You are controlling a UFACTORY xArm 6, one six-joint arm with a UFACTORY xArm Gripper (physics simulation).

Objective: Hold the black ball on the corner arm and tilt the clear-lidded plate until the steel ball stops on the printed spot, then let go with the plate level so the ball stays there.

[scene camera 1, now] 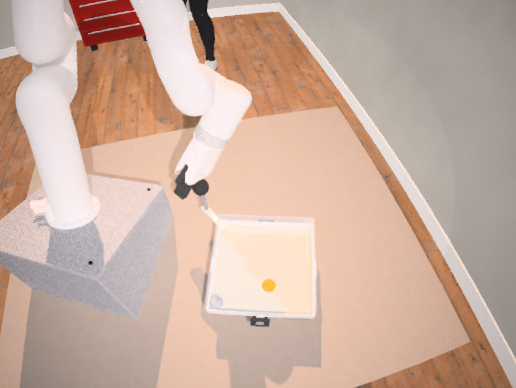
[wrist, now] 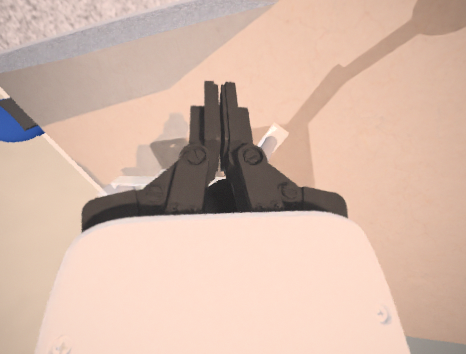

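The clear-lidded plate [scene camera 1: 315,260] stands right of the robot's base in the scene view. The steel ball [scene camera 1: 216,301] is inside its near left corner, away from the orange printed spot [scene camera 1: 268,285]. The corner arm [scene camera 1: 212,215] rises from the far left corner to the black ball [scene camera 1: 200,187] [wrist: 218,196]. My gripper [scene camera 1: 181,192] [wrist: 218,102] is shut with nothing between its fingers. The black ball is beside the fingers in the scene view and partly hidden behind the finger linkage, near the palm, in the wrist view. Whether they touch is unclear.
The grey base block [scene camera 1: 145,250] stands left of the plate. A small black block [scene camera 1: 259,321] is at the plate's near edge. A blue round shape [wrist: 17,131] is partly visible in the wrist view. A red cabinet [scene camera 1: 112,22] stands at the back.
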